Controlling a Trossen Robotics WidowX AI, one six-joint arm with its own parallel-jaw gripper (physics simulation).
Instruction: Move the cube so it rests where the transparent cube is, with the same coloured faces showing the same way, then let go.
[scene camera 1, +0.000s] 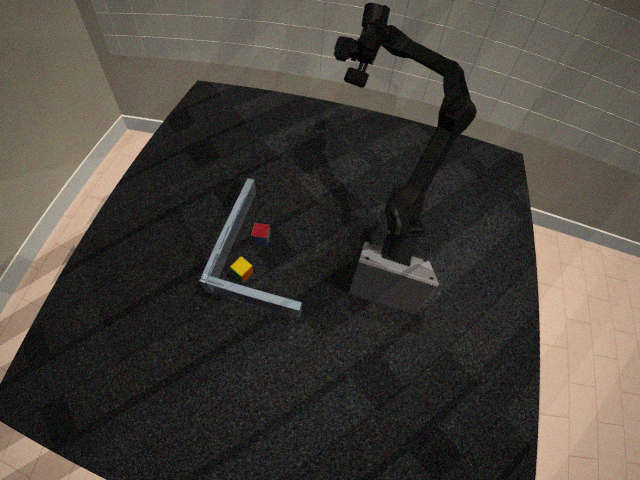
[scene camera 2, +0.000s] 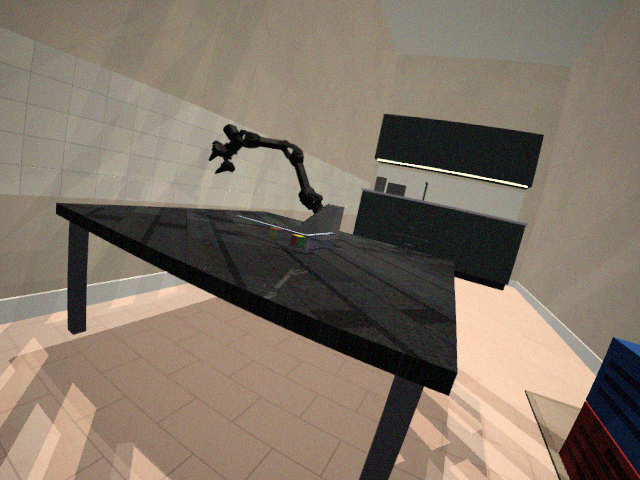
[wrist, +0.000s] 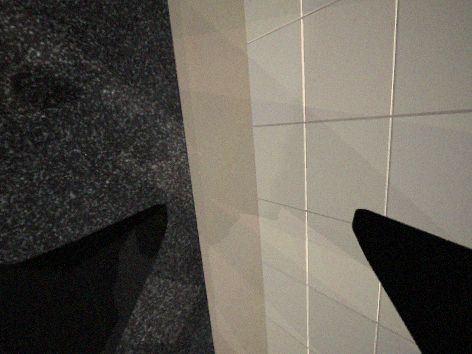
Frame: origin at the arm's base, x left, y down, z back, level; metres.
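Seen in the pictures: gripper, fingertip midpoint: (scene camera 1: 361, 64) (scene camera 2: 212, 166) (wrist: 260, 215); arm's base, link origin: (scene camera 1: 396, 258) (scene camera 2: 321, 215).
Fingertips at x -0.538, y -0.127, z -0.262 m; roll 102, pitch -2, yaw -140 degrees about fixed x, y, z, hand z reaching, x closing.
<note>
Offsets run from my fingertips to a thing's top centre. "pt": to the spot under its first point. Level surfaces: height alone.
A cube (scene camera 1: 241, 268) (scene camera 2: 297, 239) with a yellow top stands near the corner of the rails; scene camera 1 shows green and orange sides, scene camera 2 red or orange and green ones. Another cube (scene camera 1: 261, 232) (scene camera 2: 275, 232) with a red top and a blue side stands a short way from it, along the longer rail; it looks fainter in scene camera 2 and seems to be the transparent one. My gripper (scene camera 1: 351, 63) (scene camera 2: 214, 163) (wrist: 260, 215) is open and empty, high up and far from both cubes. Neither cube shows in the wrist view.
Two pale rails, a longer one {pt dx +0.599, dy +0.173, dz -0.139 m} (scene camera 1: 227, 232) and a shorter one {pt dx +0.719, dy +0.173, dz -0.009 m} (scene camera 1: 253, 293), meet in an L beside the cubes. The arm's grey base block (scene camera 1: 392, 284) (scene camera 2: 325, 219) stands on the black table {dy +0.233 m} (scene camera 1: 310, 387) (scene camera 2: 361, 299). A tiled wall (wrist: 345, 165) rises beyond the table's edge.
</note>
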